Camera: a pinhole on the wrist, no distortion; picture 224 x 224 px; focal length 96.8 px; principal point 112.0 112.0 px. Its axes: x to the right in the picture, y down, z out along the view. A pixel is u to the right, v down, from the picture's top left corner.
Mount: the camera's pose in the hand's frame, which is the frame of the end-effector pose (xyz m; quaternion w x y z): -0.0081 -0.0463 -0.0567 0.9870 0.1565 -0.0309 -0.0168
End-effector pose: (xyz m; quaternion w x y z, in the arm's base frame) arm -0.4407 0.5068 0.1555 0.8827 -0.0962 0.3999 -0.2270
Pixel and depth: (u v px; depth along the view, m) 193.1 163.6 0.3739
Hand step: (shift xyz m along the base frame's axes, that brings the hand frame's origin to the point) 0.4517 -0.1274 0.0563
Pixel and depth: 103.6 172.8 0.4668
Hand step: 0.3435 0.1085 0.3305
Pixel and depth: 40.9 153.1 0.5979
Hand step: 0.1563 0.2487 0.6812
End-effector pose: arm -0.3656 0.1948 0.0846 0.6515 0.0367 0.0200 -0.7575
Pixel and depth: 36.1 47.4 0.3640
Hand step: -0.3307 0.3592 0.2166
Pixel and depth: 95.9 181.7 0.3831
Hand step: 0.1014 0.0438 0.3967
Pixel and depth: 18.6 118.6 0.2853
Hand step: -0.0640 0.2964 0.2268
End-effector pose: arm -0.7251 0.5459 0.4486 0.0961 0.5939 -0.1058 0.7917
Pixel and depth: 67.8 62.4 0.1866
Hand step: 0.1619 0.1561 -0.0699
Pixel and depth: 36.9 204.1 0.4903
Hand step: 0.5296 -0.4124 -0.2622
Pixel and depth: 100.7 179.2 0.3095
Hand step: 0.2762 -0.1481 0.0214
